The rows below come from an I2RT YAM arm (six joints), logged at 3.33 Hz.
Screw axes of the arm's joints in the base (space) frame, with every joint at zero. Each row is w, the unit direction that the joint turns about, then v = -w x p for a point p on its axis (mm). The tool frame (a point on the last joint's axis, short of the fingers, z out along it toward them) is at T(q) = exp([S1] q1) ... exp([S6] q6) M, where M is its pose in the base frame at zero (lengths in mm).
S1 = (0, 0, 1, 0.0, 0.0, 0.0)
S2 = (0, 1, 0, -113.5, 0.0, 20.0)
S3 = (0, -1, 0, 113.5, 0.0, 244.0)
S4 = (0, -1, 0, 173.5, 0.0, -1.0)
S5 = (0, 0, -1, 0.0, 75.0, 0.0)
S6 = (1, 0, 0, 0.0, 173.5, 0.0)
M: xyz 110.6 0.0 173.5 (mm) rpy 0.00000 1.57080 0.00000 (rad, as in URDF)
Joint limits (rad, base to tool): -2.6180..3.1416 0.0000..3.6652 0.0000..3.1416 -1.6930..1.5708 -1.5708..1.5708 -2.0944..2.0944
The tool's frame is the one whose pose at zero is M.
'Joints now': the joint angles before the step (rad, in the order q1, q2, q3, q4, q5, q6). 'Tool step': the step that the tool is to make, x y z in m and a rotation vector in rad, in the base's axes. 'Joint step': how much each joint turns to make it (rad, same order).
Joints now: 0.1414 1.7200 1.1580 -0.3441 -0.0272 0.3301
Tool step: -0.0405 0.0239 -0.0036 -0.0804 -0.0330 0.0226
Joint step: 0.1014 -0.1293 -0.1618 0.0493 0.1157 0.0084
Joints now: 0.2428 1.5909 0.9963 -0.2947 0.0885 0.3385
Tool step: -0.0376 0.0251 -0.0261 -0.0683 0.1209 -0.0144
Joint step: 0.1227 -0.0311 -0.1050 -0.0756 0.1019 0.0968
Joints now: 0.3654 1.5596 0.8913 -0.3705 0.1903 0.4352
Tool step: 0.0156 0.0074 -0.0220 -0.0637 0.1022 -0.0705
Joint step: 0.0103 0.1404 0.0795 -0.0714 0.0563 0.0636
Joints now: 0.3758 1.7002 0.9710 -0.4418 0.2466 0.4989
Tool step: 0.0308 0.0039 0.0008 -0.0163 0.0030 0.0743
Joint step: -0.0246 0.1009 0.1239 -0.0086 -0.0261 -0.0991
